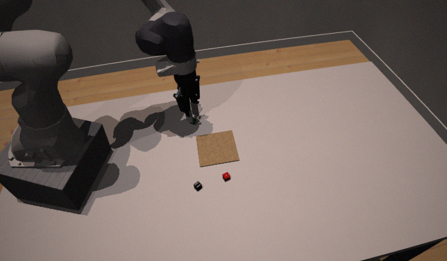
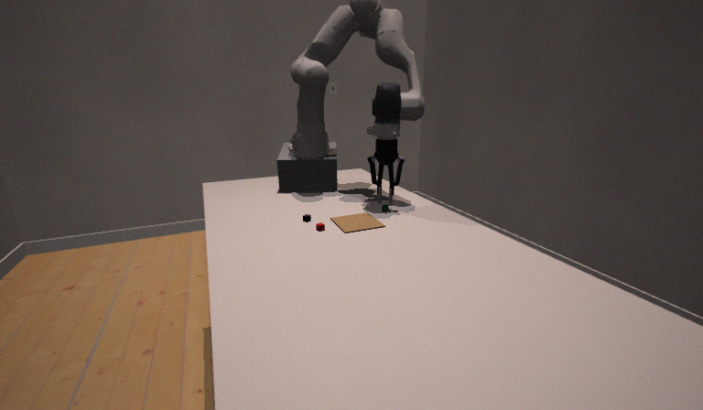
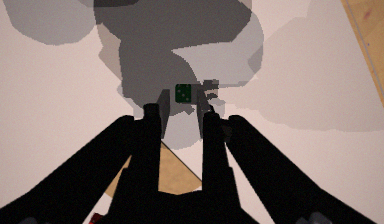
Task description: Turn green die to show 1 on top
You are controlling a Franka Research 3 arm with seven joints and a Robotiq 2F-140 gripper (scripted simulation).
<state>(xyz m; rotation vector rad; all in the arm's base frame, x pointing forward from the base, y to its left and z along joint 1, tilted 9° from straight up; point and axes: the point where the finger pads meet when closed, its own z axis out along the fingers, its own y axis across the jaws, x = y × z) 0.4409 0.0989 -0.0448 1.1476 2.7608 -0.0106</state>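
Now: hand 5 cm above the green die. Round my hand: tan mat (6 cm ahead, 15 cm to the right, 6 cm below); black die (4 cm behind, 29 cm to the right, 5 cm below); red die (5 cm ahead, 28 cm to the right, 5 cm below).
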